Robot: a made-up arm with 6 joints. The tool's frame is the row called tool.
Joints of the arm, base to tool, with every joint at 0 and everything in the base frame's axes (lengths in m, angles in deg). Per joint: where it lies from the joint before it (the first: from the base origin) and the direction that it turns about. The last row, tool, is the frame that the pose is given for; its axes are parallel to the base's.
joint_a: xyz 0 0 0.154 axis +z
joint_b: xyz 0 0.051 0 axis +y
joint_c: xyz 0 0 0.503 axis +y
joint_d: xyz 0 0 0.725 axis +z
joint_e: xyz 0 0 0 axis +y
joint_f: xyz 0 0 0.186 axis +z
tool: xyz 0 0 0
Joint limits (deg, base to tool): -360..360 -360..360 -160..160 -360..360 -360..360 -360..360
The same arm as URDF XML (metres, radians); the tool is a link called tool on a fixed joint. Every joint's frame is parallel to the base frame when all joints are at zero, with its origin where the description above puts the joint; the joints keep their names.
<robot name="arm">
<joint name="tool_fixed" type="fixed"><parent link="link6"/><child link="tool"/><origin xyz="0 0 0" rpy="0 0 0"/></joint>
<joint name="joint_f" type="revolute"><parent link="link5"/><child link="link6"/><origin xyz="0 0 0.186" rpy="0 0 0"/><axis xyz="0 0 1"/><limit lower="-6.2832" upper="6.2832"/></joint>
<joint name="joint_e" type="revolute"><parent link="link4"/><child link="link5"/><origin xyz="0 0 0" rpy="0 0 0"/><axis xyz="0 1 0"/><limit lower="-6.2832" upper="6.2832"/></joint>
<joint name="joint_d" type="revolute"><parent link="link3"/><child link="link4"/><origin xyz="0 0 0.725" rpy="0 0 0"/><axis xyz="0 0 1"/><limit lower="-6.2832" upper="6.2832"/></joint>
<joint name="joint_c" type="revolute"><parent link="link2"/><child link="link3"/><origin xyz="0 0 0.503" rpy="0 0 0"/><axis xyz="0 1 0"/><limit lower="-2.7925" upper="2.7925"/></joint>
<joint name="joint_b" type="revolute"><parent link="link1"/><child link="link2"/><origin xyz="0 0.051 0" rpy="0 0 0"/><axis xyz="0 1 0"/><limit lower="-6.2832" upper="6.2832"/></joint>
<joint name="joint_a" type="revolute"><parent link="base_link"/><child link="link1"/><origin xyz="0 0 0.154" rpy="0 0 0"/><axis xyz="0 0 1"/><limit lower="-6.2832" upper="6.2832"/></joint>
<link name="base_link"/>
<link name="link1"/>
<link name="link2"/>
<link name="link3"/>
<link name="link4"/>
<link name="link5"/>
<link name="link6"/>
<link name="tool"/>
</robot>

